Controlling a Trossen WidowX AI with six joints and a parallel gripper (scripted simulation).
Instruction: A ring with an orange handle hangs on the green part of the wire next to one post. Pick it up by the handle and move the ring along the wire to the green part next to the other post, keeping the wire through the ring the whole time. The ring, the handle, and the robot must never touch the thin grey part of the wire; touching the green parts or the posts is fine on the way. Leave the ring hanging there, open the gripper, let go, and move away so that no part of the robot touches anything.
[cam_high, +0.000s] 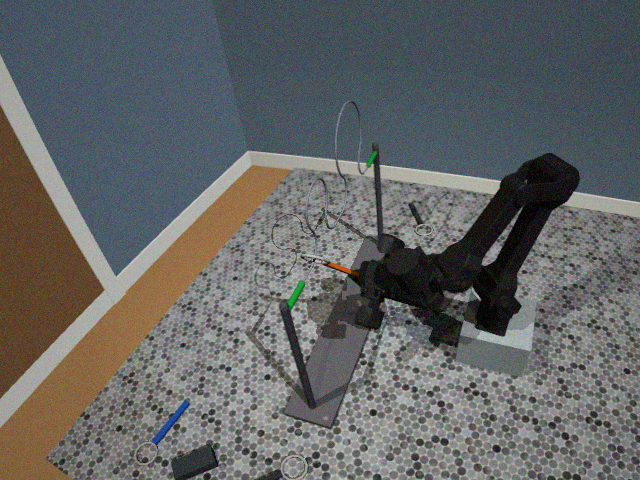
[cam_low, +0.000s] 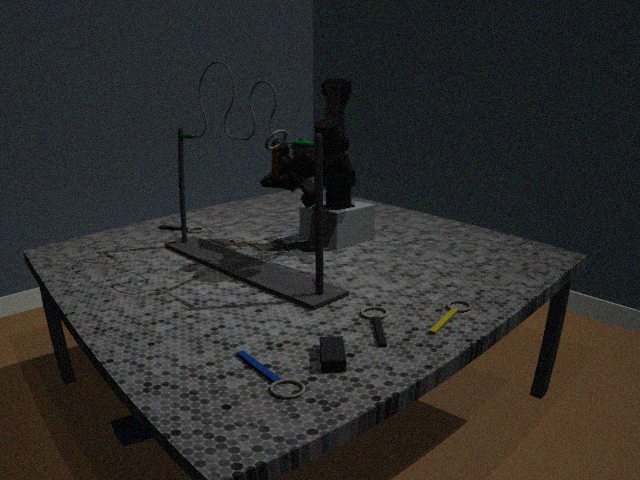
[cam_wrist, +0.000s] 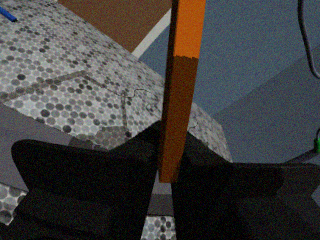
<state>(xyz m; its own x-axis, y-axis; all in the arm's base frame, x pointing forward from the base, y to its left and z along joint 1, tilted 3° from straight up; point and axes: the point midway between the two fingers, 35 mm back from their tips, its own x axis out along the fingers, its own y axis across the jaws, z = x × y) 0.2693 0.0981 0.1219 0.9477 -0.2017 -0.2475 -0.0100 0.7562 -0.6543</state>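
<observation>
Right now my gripper tip is 8 cm below the orange-handled ring and 6 cm to the right of it. Round my gripper tip: yellow-handled ring 47 cm to the left, 21 cm below, 15 cm behind; blue-handled ring 45 cm to the left, 27 cm ahead, 21 cm below; dark block 45 cm to the left, 20 cm below, 15 cm ahead.
</observation>
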